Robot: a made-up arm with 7 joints.
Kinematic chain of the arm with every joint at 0, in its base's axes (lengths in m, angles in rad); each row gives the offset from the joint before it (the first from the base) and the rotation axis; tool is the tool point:
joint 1: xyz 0 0 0 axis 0 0.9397 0.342
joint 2: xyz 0 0 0 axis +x
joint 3: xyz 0 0 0 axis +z
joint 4: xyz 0.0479 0 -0.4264 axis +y
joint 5: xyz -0.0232 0 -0.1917 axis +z
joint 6: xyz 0 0 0 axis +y
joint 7: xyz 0 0 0 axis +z
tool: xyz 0 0 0
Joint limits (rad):
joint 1: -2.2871..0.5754
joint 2: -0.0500..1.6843
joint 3: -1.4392..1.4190
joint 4: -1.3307..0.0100
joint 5: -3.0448..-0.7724
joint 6: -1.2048..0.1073
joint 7: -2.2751..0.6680
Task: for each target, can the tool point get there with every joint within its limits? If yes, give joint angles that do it. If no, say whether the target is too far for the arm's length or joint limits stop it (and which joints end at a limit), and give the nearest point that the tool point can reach.
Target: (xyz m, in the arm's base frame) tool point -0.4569 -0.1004 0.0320
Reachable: no: joint limits stop it (at a limit: joint 1, joint 3, joint 4) | nearest point -0.2469 -0.0523 -0.4828 | short by 0.558 m
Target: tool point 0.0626 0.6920 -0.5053
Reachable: no: too far | nearest point 0.0453 0.5011 -0.3659 | short by 0.237 m
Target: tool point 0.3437 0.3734 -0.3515
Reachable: yes | joints -0.5098 0.8867 -0.8796 -0.5034 -2.7163 -0.9910 -0.4448
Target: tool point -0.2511 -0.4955 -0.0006
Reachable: no: joint limits stop it (at a limit: joint 1, joint 2, joint 4) | nearest point 0.2066 -0.4647 0.1953 | short by 0.499 m
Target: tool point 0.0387 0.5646 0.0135
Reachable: yes | joints 0.2327 1.2543 1.1927 -1.1620 -2.5504 -0.5465 -0.2300
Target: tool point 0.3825 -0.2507 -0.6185
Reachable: no: too far | nearest point 0.3147 -0.1818 -0.4999 | short by 0.153 m
